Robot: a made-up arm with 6 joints. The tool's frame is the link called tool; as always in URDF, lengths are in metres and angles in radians. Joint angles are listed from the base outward. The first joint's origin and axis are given. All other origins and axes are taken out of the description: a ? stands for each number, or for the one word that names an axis. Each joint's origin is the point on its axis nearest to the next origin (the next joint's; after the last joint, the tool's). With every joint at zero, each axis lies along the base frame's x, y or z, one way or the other. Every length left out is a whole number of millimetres.
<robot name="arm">
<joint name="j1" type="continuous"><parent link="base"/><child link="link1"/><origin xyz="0 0.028 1.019" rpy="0 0 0"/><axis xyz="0 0 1"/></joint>
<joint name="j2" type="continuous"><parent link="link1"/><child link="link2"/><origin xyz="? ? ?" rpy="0 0 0"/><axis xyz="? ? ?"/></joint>
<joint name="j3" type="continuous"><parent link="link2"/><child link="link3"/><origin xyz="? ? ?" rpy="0 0 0"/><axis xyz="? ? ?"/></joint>
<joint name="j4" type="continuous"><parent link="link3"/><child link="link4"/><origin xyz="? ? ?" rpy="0 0 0"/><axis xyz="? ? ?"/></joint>
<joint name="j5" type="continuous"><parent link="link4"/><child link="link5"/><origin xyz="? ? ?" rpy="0 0 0"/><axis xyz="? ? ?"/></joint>
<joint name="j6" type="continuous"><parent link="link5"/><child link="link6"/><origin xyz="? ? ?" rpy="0 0 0"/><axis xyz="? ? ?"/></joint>
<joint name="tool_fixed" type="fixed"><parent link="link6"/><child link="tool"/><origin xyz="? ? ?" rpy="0 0 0"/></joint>
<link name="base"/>
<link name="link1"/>
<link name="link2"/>
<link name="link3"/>
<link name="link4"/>
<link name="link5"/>
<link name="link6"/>
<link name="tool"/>
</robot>
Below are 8 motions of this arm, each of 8 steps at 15 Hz.
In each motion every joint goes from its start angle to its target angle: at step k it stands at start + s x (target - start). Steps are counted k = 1, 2, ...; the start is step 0. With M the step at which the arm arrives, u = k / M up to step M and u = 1 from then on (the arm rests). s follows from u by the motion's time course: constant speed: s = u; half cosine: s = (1 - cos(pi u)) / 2; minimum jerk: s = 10 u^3 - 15 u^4 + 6 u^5.
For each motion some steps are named. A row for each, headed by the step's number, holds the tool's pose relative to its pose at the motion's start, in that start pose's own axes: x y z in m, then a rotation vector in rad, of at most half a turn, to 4 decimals.
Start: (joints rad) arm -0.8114 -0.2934 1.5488 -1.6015 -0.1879 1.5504
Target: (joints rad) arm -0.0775 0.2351 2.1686 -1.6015 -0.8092 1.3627
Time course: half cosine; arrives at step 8
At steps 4, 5, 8:
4: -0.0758 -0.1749 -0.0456 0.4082 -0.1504 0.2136
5: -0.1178 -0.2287 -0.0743 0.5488 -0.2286 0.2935
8: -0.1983 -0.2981 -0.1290 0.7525 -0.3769 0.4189

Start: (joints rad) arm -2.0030 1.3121 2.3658 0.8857 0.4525 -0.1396
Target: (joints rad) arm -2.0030 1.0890 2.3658 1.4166 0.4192 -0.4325
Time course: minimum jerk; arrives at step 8
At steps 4, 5, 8:
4: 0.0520 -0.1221 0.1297 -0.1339 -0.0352 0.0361
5: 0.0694 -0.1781 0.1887 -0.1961 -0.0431 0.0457
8: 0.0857 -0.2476 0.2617 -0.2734 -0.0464 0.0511

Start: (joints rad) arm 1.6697 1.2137 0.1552 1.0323 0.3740 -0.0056
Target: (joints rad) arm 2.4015 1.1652 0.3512 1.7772 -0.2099 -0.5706
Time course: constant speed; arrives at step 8
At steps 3, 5, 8:
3: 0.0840 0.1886 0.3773 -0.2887 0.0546 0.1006
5: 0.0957 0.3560 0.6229 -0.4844 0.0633 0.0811
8: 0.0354 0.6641 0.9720 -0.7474 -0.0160 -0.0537

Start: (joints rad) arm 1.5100 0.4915 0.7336 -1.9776 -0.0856 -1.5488
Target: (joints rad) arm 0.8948 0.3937 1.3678 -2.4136 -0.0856 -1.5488
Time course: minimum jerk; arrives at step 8
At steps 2, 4, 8:
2: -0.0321 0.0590 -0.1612 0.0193 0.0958 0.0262
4: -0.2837 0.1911 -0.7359 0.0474 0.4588 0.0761
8: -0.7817 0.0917 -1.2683 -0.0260 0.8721 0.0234

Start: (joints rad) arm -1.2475 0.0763 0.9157 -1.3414 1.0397 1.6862
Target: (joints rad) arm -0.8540 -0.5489 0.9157 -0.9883 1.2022 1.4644
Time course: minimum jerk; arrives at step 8
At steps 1, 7, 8:
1: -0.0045 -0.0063 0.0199 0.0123 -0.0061 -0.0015
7: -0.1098 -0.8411 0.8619 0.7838 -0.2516 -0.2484
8: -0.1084 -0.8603 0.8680 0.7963 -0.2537 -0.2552

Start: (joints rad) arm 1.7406 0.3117 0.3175 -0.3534 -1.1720 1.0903
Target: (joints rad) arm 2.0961 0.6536 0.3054 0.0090 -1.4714 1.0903
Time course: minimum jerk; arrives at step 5
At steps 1, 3, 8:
1: 0.0469 0.0220 0.0128 -0.0196 0.0332 0.0318
3: 0.5112 0.3379 0.1072 -0.2546 0.4134 0.3400
8: 0.7109 0.5405 0.1173 -0.3879 0.6224 0.4663

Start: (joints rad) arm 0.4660 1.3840 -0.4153 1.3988 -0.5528 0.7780
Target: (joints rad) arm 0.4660 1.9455 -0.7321 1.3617 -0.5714 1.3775
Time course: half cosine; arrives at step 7
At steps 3, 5, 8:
3: 0.0900 0.4098 0.3228 -0.3966 -0.1868 0.2376
5: 0.0127 0.9017 0.5774 -0.8182 -0.4531 0.4541
8: -0.0758 1.1181 0.6501 -0.9987 -0.5936 0.5353

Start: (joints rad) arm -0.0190 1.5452 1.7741 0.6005 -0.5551 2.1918
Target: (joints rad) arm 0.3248 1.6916 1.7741 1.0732 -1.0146 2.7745
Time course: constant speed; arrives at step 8
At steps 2, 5, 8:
2: -0.0284 -0.1163 0.1371 -0.2786 -0.0707 0.0613
5: -0.1029 -0.2814 0.3366 -0.6985 -0.1533 0.1444
8: -0.2130 -0.4340 0.5279 -1.1111 -0.2063 0.2304

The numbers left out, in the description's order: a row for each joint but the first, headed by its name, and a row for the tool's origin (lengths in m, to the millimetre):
j2: xyz 0.158 0.019 0, axis 0 1 0
j3: xyz -0.001 0 0.444, axis 0 -1 0
j4: xyz 1.494 0 0.215, axis -1 0 0
j5: xyz 0 0.019 0.008, axis 0 -1 0
j6: xyz 0.145 0 0.027, axis -1 0 0
tool: xyz 0 0.019 0.025

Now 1 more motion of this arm.
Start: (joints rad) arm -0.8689 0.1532 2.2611 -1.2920 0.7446 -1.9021
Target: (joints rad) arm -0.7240 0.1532 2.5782 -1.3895 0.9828 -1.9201
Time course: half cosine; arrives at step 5
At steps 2, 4, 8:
2: 0.0275 0.0517 -0.1659 0.1292 0.0607 0.1245
4: 0.0493 0.1781 -0.4199 0.3379 0.1468 0.3310
8: 0.0498 0.2043 -0.4609 0.3735 0.1600 0.3667

